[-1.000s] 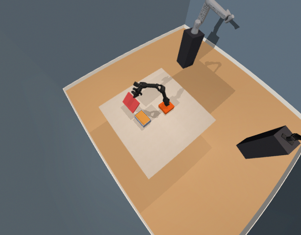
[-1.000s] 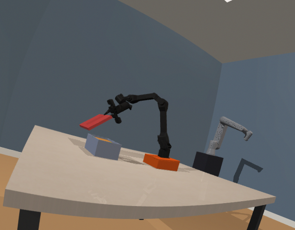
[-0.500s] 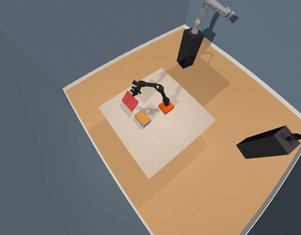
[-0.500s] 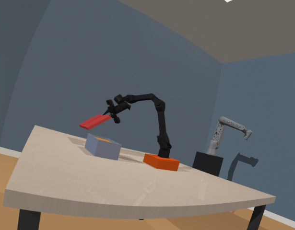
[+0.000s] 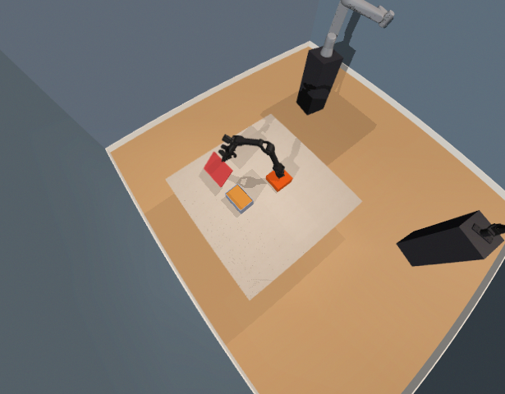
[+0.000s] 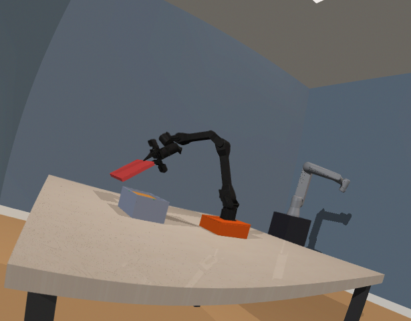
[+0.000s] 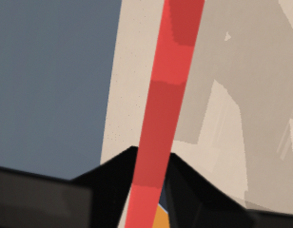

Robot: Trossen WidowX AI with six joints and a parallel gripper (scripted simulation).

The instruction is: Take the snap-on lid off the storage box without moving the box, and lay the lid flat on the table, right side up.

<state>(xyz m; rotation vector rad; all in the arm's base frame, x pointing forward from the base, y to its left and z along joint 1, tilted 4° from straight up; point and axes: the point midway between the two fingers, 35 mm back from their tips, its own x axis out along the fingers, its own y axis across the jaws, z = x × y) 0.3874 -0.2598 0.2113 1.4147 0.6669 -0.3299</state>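
My gripper tip is 60 mm short of the red lid, 50 mm above it and 20 mm to the right of it. From my gripper tip the other things lie so: grey-blue storage box (290 mm to the left, 180 mm below).
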